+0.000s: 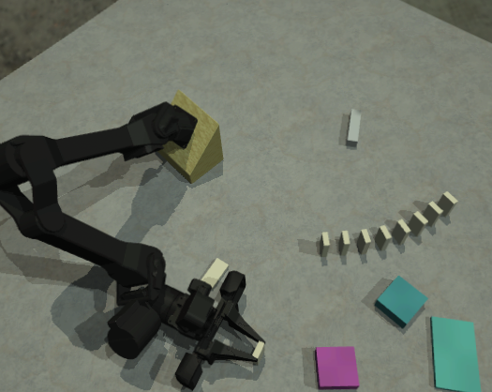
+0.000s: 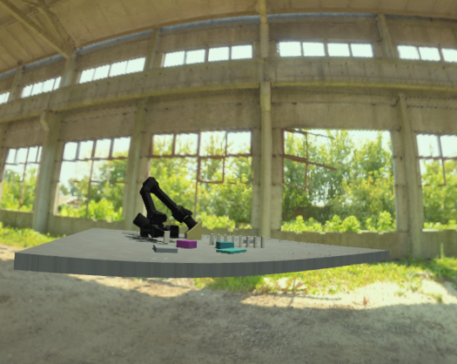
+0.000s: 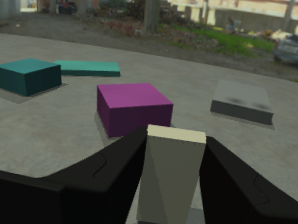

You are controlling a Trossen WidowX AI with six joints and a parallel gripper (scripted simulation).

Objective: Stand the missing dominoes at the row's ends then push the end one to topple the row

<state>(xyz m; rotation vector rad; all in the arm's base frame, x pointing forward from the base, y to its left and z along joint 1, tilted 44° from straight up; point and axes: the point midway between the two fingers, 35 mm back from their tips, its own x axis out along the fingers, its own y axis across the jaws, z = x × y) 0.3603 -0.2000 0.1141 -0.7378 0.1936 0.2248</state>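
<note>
The magenta block lies 10 cm ahead of my gripper tip, 7 cm to the left of it and 4 cm below it. From my gripper tip the other things lie so: grey slab 22 cm ahead, 4 cm to the right, 4 cm below; flat teal slab 22 cm ahead, 21 cm to the left, 5 cm below; teal block 23 cm to the left, 11 cm ahead, 4 cm below.
</note>
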